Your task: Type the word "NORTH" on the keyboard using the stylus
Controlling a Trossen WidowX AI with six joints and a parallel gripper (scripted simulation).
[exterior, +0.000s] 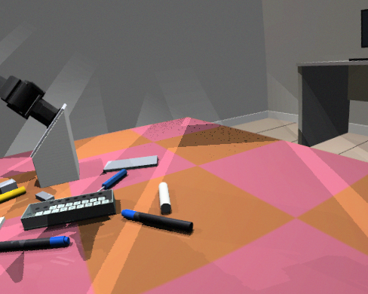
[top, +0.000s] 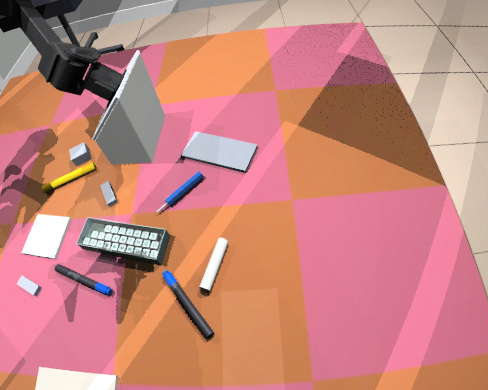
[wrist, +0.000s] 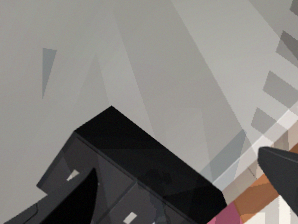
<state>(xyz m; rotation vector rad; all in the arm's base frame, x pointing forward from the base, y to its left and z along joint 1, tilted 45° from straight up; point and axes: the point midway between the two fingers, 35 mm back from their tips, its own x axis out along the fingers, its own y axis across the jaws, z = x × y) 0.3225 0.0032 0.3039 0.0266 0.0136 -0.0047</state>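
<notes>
Now: gripper tip 430 mm above the stylus, 290 mm to the right of it and 140 mm past it. Also, from my gripper tip: white cylinder 430 mm below, 360 mm to the left, 10 mm ahead; yellow-handled tool 430 mm below, 240 mm behind, 20 mm to the left; grey slab 430 mm below, 390 mm to the left, 250 mm behind.
</notes>
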